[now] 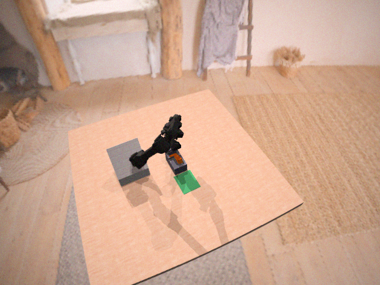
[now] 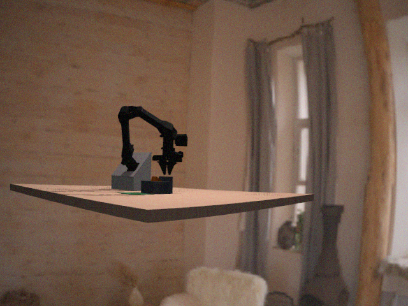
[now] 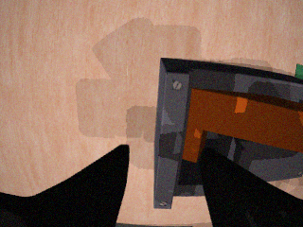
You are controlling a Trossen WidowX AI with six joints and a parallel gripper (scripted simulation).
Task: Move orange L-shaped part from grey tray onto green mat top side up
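My gripper tip is now 10 mm past the orange L-shaped part, 50 mm to the left of it and 50 mm above it. Also, from my gripper tip: green mat: 20 mm behind, 230 mm to the right, 110 mm below.
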